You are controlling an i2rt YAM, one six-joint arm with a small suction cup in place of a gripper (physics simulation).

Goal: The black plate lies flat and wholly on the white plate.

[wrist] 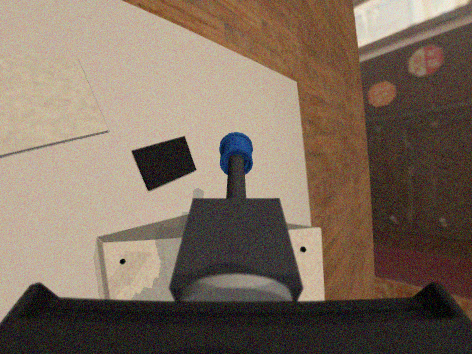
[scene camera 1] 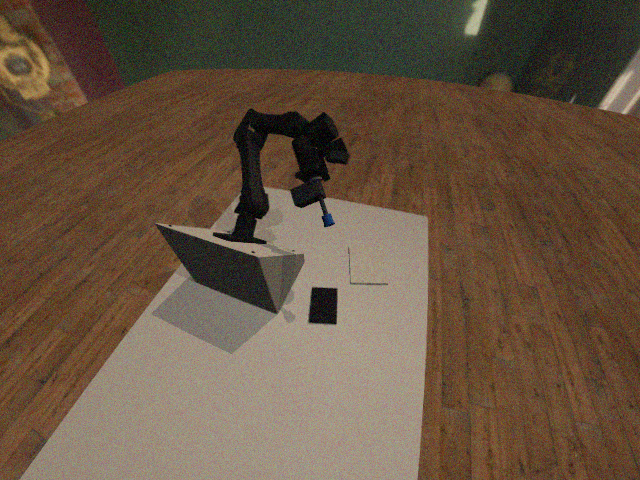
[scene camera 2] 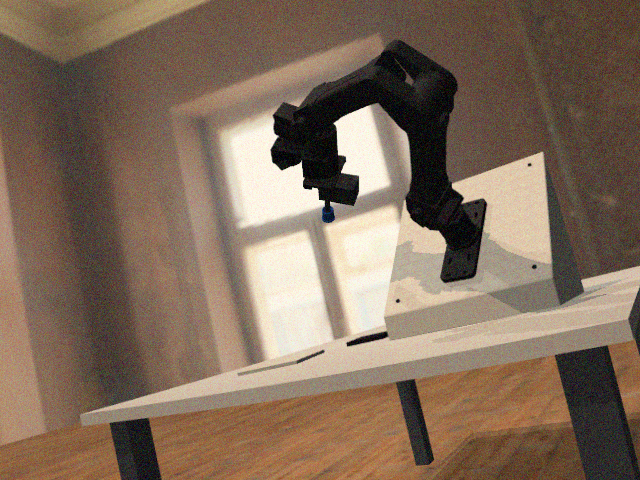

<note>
My suction cup point(scene camera 2: 329, 217) carries nothing. The cup is 30 cm from the middle of a black plate point(scene camera 1: 323, 309), above it. The table carries a white plate point(wrist: 53, 100).
The black plate shows as well in the wrist view point(wrist: 160, 163). My suction cup shows as well in the wrist view point(wrist: 235, 141) and in scene camera 1 point(scene camera 1: 327, 219).
</note>
